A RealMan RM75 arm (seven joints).
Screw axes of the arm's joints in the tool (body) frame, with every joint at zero. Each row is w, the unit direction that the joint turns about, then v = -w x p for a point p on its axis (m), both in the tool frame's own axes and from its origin. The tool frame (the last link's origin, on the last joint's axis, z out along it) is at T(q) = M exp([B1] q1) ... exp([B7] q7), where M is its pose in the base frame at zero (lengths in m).
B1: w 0 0 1 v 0 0 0
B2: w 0 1 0 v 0.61 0 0
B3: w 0 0 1 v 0 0 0
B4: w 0 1 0 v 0.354 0 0
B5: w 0 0 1 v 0 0 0
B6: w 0 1 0 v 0.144 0 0
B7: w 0 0 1 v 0 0 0
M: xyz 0 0 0.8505 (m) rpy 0 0 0 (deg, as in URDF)
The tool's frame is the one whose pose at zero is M.
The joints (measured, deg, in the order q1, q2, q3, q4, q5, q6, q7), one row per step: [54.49, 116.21, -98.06, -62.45, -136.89, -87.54, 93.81]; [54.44, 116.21, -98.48, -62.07, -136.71, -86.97, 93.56]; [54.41, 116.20, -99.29, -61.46, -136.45, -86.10, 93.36]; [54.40, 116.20, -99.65, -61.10, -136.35, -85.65, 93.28]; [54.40, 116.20, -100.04, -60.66, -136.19, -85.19, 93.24]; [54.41, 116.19, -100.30, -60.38, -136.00, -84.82, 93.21]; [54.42, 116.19, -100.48, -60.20, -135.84, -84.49, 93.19]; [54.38, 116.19, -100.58, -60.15, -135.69, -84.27, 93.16]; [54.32, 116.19, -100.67, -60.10, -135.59, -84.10, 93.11]
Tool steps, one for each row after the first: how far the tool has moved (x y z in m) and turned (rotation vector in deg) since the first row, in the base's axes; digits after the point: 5 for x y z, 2 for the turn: [0.00129, -0.00003, -0.00168, -0.10, 0.00, 0.20]; [0.00338, -0.00026, -0.00449, -0.23, -0.14, 0.44]; [0.00461, -0.00023, -0.00584, -0.24, -0.22, 0.49]; [0.00605, -0.00031, -0.00734, -0.28, -0.31, 0.45]; [0.00670, -0.00029, -0.00839, -0.29, -0.26, 0.44]; [0.00692, -0.00020, -0.00924, -0.26, -0.15, 0.47]; [0.00695, -0.00026, -0.00977, -0.26, 0.01, 0.50]; [0.00726, -0.00036, -0.01019, -0.26, 0.10, 0.51]
